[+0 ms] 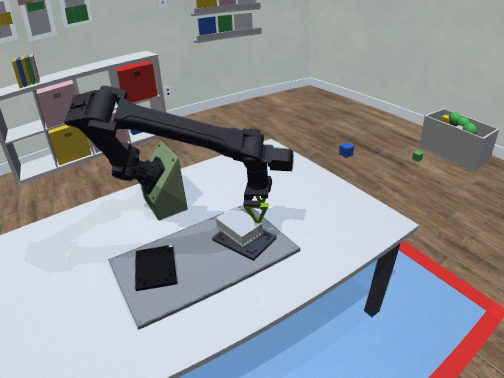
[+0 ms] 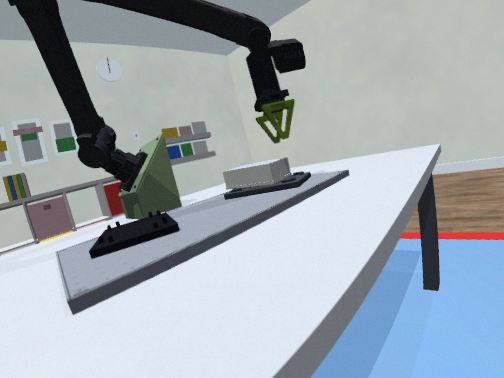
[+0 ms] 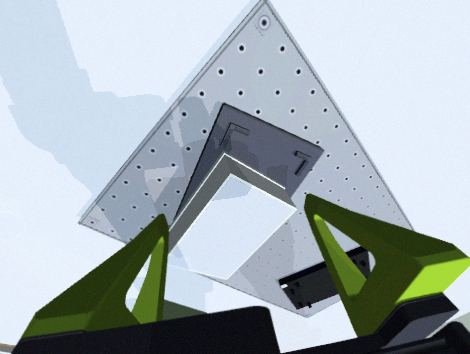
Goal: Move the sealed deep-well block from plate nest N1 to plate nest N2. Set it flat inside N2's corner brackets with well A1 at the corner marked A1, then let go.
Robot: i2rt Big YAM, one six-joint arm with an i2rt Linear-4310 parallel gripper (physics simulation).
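Places are measured from the arm's base along level axes (x ahead, y left, z up), in metres.
Pixels of known places: gripper, fingertip midpoint: [image 1: 259, 213] [image 2: 280, 141] [image 3: 237, 210]; arm's base at its link origin: [image 1: 154, 176] [image 2: 135, 172].
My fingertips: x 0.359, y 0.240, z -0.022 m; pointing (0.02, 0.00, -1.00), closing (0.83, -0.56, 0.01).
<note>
For each thing: its top centre in the pictures, then the offset to it from my fingertips. Level surfaces: height alone.
- pale sealed block at its top centre: [image 3: 227, 239] [image 2: 254, 163] [image 1: 238, 219] 0.045 m back, 0.052 m right, 0.035 m down
- dark grey nest at its top centre: [image 3: 244, 196] [image 2: 268, 179] [image 1: 243, 235] 0.014 m back, 0.051 m right, 0.076 m down
- black nest at its top centre: [image 2: 132, 221] [image 3: 331, 288] [image 1: 153, 263] 0.022 m back, 0.340 m right, 0.072 m down
- grey perforated board at its top centre: [image 3: 298, 242] [image 2: 212, 208] [image 1: 200, 255] 0.012 m back, 0.199 m right, 0.093 m down
- white table at its surface level: 0.107 m down
The pale sealed block [image 1: 239, 225] [image 2: 255, 172] [image 3: 235, 225] rests on the dark grey nest [image 1: 255, 250] [image 2: 296, 181] [image 3: 270, 135], apparently N1. It stands toward one side of that nest, with two corner brackets showing bare beside it; whether it is quite flat is unclear. The black nest [image 1: 156, 267] [image 2: 137, 234] [image 3: 320, 286], apparently N2, holds no block; a small white mark shows at one corner. My gripper [image 1: 257, 220] [image 2: 280, 139] [image 3: 237, 210] is open and empty, pointing down above the block, its green fingers apart. A1 on the block is not readable.
Both nests stand on a grey perforated board [image 1: 210, 280] [image 2: 210, 220] [image 3: 260, 82] on the white table [image 1: 345, 220]. The green arm mount [image 1: 172, 192] [image 2: 157, 185] stands behind the board. A blue cube [image 1: 346, 150] and a grey bin [image 1: 455, 145] are on the floor.
</note>
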